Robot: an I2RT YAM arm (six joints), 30 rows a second.
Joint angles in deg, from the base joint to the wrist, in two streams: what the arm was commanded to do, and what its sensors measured. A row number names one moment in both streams.
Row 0, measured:
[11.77, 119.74, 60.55, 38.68, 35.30, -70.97]
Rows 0 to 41, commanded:
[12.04, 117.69, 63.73, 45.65, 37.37, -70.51]
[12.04, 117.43, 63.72, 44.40, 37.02, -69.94]
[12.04, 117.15, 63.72, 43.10, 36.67, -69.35]
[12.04, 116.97, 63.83, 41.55, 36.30, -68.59]
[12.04, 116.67, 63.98, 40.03, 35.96, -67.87]
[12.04, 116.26, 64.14, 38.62, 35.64, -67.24]
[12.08, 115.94, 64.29, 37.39, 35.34, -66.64]
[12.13, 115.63, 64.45, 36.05, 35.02, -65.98]
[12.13, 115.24, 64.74, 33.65, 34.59, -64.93]
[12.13, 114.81, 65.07, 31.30, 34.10, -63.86]
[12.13, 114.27, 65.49, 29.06, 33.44, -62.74]
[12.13, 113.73, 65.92, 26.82, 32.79, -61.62]
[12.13, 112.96, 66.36, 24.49, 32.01, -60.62]
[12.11, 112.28, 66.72, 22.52, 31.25, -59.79]
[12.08, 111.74, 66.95, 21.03, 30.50, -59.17]
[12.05, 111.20, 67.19, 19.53, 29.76, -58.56]
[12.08, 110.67, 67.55, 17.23, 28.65, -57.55]
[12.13, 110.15, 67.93, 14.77, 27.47, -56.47]
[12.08, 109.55, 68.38, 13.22, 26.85, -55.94]
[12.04, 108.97, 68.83, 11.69, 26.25, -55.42]
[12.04, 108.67, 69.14, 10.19, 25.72, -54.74]
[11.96, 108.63, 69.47, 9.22, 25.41, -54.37]
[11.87, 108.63, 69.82, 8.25, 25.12, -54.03]
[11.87, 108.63, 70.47, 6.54, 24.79, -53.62]
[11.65, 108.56, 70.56, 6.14, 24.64, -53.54]
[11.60, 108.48, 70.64, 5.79, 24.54, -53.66]
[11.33, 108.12, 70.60, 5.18, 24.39, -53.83]
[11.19, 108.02, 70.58, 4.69, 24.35, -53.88]
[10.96, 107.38, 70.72, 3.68, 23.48, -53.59]
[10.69, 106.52, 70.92, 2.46, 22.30, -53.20]
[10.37, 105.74, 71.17, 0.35, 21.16, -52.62]
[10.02, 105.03, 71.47, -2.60, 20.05, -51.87]
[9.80, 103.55, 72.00, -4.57, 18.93, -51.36]
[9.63, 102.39, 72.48, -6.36, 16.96, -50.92]
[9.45, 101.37, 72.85, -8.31, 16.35, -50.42]
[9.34, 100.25, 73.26, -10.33, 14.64, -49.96]
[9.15, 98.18, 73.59, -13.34, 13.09, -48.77]
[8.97, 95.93, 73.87, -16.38, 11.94, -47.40]
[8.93, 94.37, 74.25, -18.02, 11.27, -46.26]
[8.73, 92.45, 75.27, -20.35, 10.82, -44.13]
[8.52, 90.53, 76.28, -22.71, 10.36, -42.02]
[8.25, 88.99, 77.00, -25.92, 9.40, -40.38]
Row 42, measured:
[9.01, 98.77, 71.00, -14.81, 14.54, -48.61]
